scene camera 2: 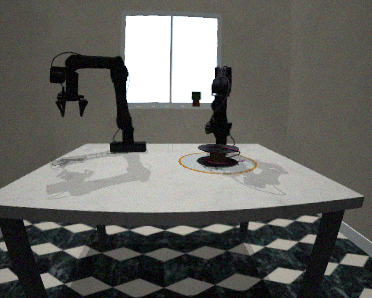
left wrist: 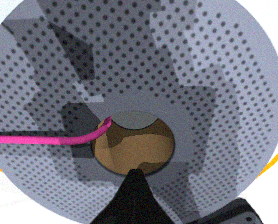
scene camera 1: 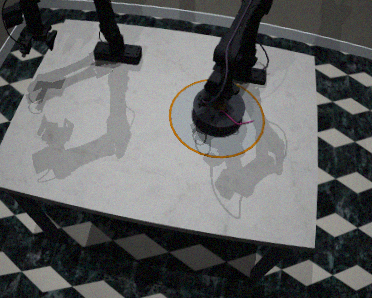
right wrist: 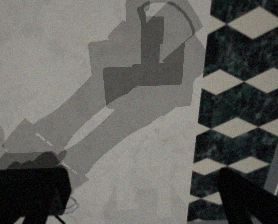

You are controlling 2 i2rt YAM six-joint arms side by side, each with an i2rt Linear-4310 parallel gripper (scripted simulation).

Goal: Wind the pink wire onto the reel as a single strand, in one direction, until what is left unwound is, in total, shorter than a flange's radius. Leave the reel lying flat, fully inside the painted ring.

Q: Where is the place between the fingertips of my right gripper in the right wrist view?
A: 135, 178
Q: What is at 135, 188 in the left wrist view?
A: My left gripper.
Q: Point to a dark reel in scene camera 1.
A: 207, 119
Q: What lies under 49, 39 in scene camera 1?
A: My right gripper.
